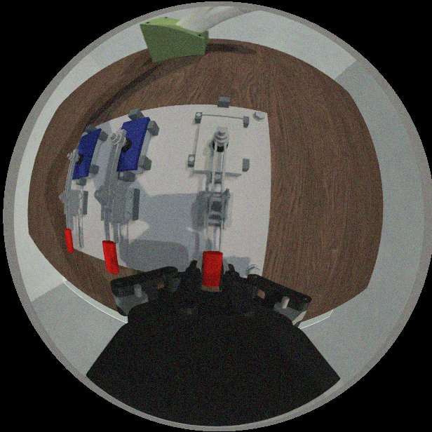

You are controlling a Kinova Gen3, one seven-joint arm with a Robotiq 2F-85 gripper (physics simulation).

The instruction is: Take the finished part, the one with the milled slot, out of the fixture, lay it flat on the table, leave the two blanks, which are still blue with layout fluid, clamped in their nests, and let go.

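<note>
The finished part [234, 146] is a pale plate lying between small grey blocks in the right-hand nest. Its milled slot cannot be made out. A toggle clamp [216, 206] reaches over it, with its tip above the part's middle. My gripper [211, 265] is shut on that clamp's red handle [212, 262], with one finger on each side. Two blue blanks [134, 156] [90, 146] sit in the nests to the left, each with a clamp arm over it. The fixture plate [252, 200] is white.
The two left clamps' red handles [110, 256] [69, 241] stick out at the fixture's near edge, left of my gripper. A green block-like object [175, 44] stands at the table's far edge. The brown wooden table [320, 175] extends to the right of the fixture.
</note>
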